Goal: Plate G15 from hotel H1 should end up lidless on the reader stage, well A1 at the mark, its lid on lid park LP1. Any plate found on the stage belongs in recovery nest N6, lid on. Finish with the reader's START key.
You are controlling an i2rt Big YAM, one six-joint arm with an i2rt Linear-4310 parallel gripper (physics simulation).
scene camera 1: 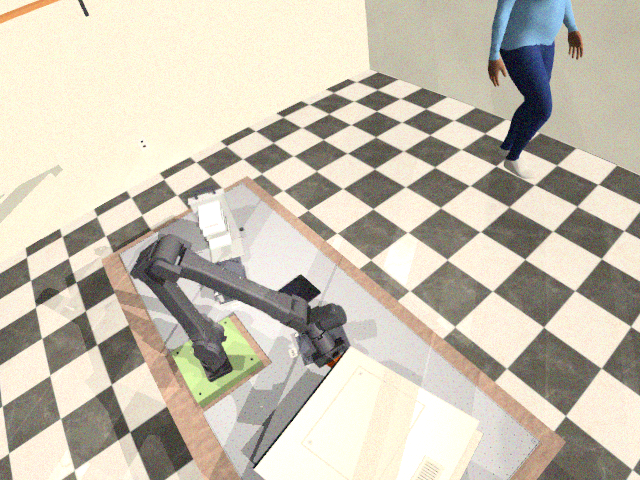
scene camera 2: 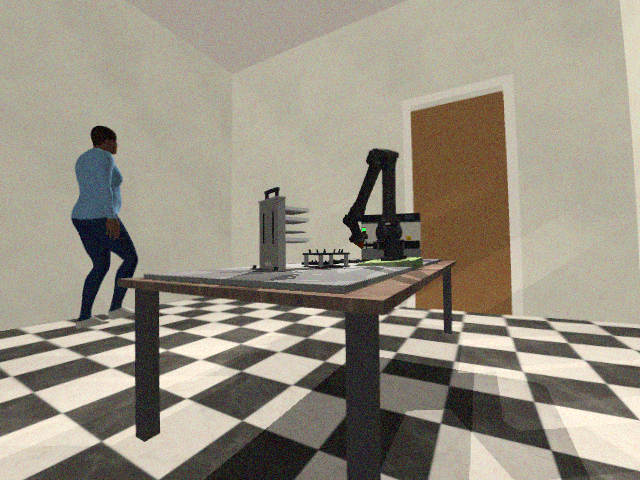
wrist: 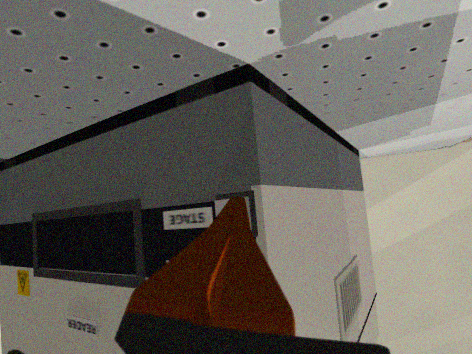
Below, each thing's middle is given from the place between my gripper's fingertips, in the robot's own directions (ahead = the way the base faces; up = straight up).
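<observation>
From my hand, the reader [scene camera 2: 411, 248] is 250 mm to the right, 80 mm behind and 40 mm above. Then there is the dark nest N6 [scene camera 1: 306, 347], which I see 180 mm to the left of my hand, 70 mm below it and 10 mm ahead of it.
</observation>
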